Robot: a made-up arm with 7 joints.
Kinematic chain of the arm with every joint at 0, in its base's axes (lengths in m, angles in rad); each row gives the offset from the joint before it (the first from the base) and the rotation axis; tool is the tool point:
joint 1: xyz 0 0 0.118 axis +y
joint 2: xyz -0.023 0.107 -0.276 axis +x
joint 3: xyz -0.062 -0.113 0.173 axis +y
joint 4: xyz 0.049 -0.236 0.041 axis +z
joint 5: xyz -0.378 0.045 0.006 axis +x
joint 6: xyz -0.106 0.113 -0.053 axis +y
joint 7: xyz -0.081 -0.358 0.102 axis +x
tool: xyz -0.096 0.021 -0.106
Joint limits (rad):
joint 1: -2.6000..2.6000
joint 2: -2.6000..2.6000
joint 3: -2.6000..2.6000
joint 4: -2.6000..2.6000
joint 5: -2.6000..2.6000
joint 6: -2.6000..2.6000
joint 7: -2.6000..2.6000
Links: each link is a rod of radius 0.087 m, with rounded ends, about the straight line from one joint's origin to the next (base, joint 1, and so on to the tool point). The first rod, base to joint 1, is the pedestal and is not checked.
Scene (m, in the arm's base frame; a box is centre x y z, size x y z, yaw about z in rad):
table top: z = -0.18
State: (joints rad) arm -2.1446 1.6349 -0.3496 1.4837 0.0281 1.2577 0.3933
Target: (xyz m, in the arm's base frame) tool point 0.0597 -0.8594 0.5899
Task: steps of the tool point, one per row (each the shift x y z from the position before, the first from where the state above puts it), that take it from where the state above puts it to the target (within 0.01 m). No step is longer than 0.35 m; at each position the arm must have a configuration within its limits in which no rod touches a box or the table.
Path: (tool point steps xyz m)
1: -0.1889 -0.2275 0.0841
2: -0.2390 -0.1973 0.0029
3: -0.2601 -0.1466 -0.0861
4: -0.2488 -0.0784 -0.1695

